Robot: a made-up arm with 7 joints.
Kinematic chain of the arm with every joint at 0, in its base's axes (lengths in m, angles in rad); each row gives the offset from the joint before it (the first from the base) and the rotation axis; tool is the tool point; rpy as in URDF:
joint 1: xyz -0.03 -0.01 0.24 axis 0 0.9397 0.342
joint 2: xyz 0.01 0 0.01 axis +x
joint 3: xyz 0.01 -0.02 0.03 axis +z
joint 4: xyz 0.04 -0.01 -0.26 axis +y
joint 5: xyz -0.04 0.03 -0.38 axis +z
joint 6: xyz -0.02 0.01 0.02 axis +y
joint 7: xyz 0 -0.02 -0.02 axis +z
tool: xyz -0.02 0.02 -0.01 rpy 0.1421 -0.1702 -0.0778
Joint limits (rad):
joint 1: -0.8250..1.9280
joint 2: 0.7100..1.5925
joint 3: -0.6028..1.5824
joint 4: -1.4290..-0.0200
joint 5: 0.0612..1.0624
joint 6: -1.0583..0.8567
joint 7: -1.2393..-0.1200
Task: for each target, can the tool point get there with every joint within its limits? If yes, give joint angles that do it. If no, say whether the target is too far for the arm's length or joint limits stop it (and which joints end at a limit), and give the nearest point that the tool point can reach.
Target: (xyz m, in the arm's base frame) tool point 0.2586 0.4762 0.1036
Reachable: yes | joints 0.5047 1.4168 0.2063 -1.2426 0.5467 -0.1998 -0.6033
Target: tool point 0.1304 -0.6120 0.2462
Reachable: no: joint limits stop it (at a limit: joint 1, joint 2, joint 3, joint 4, joint 5, joint 6, joint 7) | nearest point 0.4807 -0.1023 0.2358 | short by 0.619 m
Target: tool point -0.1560 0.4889 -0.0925
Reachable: yes | joints 0.8888 0.8708 0.3382 -0.8835 0.4936 -0.2754 -0.2941
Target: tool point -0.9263 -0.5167 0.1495
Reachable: no: too far | nearest point -0.6045 -0.0240 0.1209 | short by 0.589 m
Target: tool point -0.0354 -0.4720 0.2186
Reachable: no: joint limits stop it (at a limit: joint 1, joint 2, joint 3, joint 4, joint 5, joint 6, joint 7) | nearest point 0.4807 -0.1023 0.2358 | short by 0.635 m
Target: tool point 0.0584 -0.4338 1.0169
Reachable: no: too far | nearest point 0.1326 0.2221 0.6807 | short by 0.741 m
